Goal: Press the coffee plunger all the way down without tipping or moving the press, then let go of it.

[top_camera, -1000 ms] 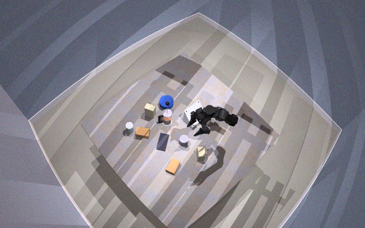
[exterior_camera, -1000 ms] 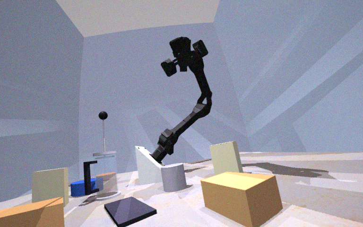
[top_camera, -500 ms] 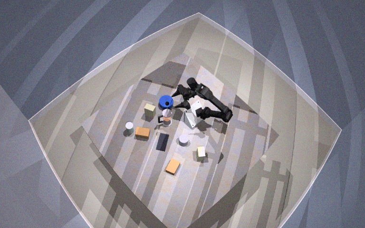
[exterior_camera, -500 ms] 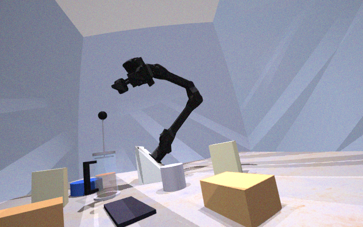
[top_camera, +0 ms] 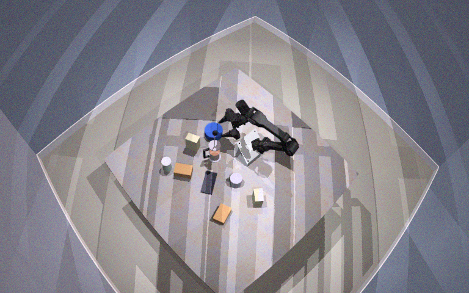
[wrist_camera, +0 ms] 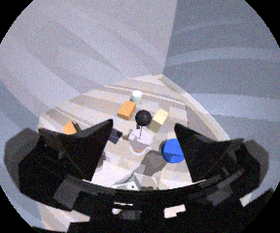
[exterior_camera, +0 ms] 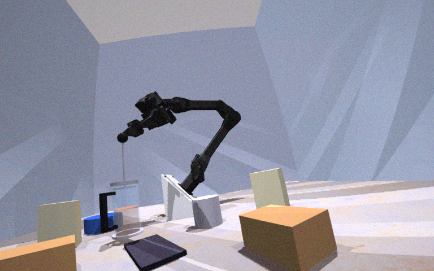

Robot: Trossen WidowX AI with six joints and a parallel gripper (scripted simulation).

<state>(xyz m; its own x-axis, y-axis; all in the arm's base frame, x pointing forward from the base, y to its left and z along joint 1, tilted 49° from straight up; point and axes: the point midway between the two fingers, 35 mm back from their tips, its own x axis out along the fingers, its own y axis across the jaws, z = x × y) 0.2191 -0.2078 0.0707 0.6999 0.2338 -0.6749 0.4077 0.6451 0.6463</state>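
My gripper tip is now 4 cm short of the coffee press, 2 cm to the left of it and 17 cm above it. Also, from my gripper tip: grey cylinder (2 cm ahead, 21 cm to the left, 27 cm below); then blue cylinder (7 cm behind, 16 cm to the right, 28 cm below).
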